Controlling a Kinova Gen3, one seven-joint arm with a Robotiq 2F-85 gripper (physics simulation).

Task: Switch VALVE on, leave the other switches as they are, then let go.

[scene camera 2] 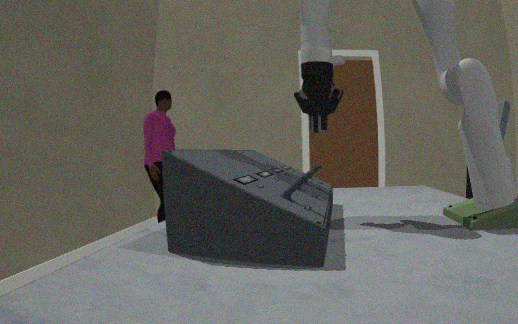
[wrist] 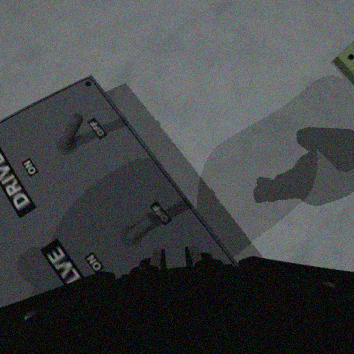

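Where they show: gripper, fingertip midpoint: (scene camera 2: 318, 132) (wrist: 175, 263); arm's base, origin of the base link: (scene camera 2: 493, 202).
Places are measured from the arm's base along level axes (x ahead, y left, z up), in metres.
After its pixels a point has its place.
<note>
The dark grey sloped console (scene camera 2: 240, 220) {x 0.570, y 0.077, z 0.025 m} (wrist: 45, 117) {x 0.378, y -0.359, z 0.049 m} stands on the pale surface. In the wrist view, part of the VALVE label (wrist: 61, 262) {x 0.482, y -0.240, z 0.078 m} shows, with its lever (wrist: 140, 230) {x 0.410, y -0.194, z 0.075 m} above it, pointing toward the OFF label (wrist: 161, 213) {x 0.390, y -0.190, z 0.032 m}; its ON label (wrist: 93, 262) {x 0.465, y -0.215, z 0.067 m} is near the gripper. The DRIVE lever (wrist: 71, 134) {x 0.375, y -0.307, z 0.071 m} stands on its OFF side. In the scene view one raised lever (scene camera 2: 302, 182) {x 0.473, y 0.039, z 0.074 m} shows; its label cannot be read. My gripper (scene camera 2: 318, 125) {x 0.397, y -0.158, z 0.165 m} (wrist: 175, 263) {x 0.397, y -0.158, z 0.165 m} points down, high above the console's lower side, fingers drawn together with a narrow gap and nothing between them.
The green arm base (scene camera 2: 457, 212) {x 0.081, y -0.039, z -0.023 m} (wrist: 345, 65) {x 0.072, y -0.092, z -0.026 m} stands to the right of the console. A person in a pink top (scene camera 2: 160, 135) stands behind the console at the left. A brown door (scene camera 2: 355, 125) is in the back wall. Shadows of the arm fall across the console and the surface.
</note>
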